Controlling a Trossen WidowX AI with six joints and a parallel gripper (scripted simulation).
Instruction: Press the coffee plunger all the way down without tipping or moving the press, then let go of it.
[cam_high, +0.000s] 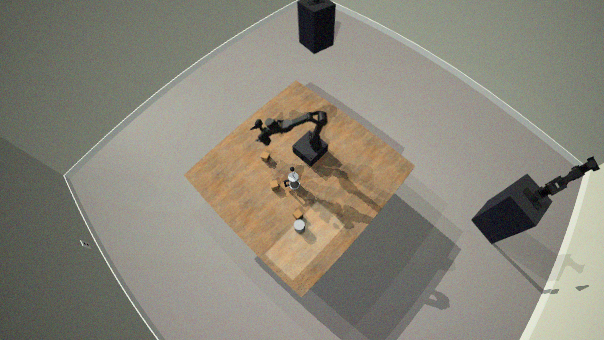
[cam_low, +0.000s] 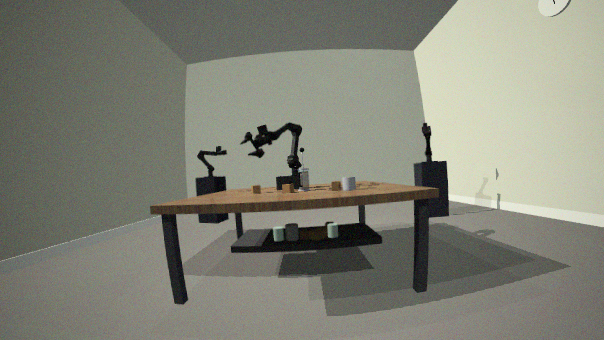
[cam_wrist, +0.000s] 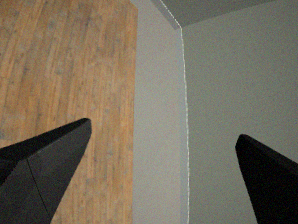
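My gripper tip is 360 mm to the right of the coffee press, 160 mm above it and 60 mm past it. From my gripper tip the other things lie so: grey cup (640 mm to the left, 250 mm below, 80 mm ahead).
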